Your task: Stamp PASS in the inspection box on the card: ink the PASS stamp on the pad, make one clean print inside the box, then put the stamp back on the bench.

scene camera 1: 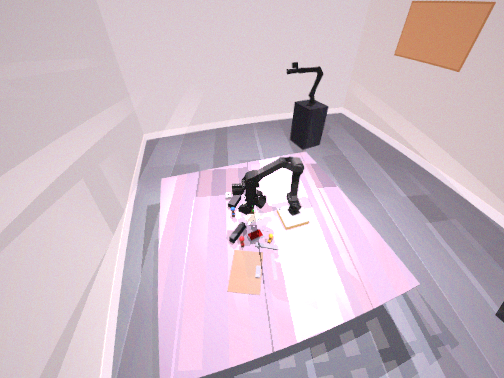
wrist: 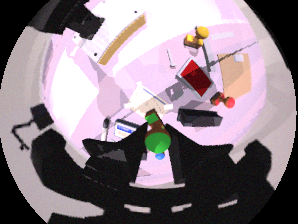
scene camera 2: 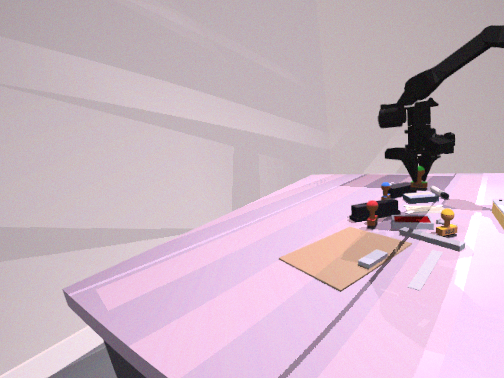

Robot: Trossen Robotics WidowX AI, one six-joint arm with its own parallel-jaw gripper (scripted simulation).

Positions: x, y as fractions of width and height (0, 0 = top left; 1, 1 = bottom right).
Labels:
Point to a green-knobbed stamp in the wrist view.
0.53, 0.63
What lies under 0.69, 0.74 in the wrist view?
My gripper.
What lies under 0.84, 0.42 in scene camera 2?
My gripper.

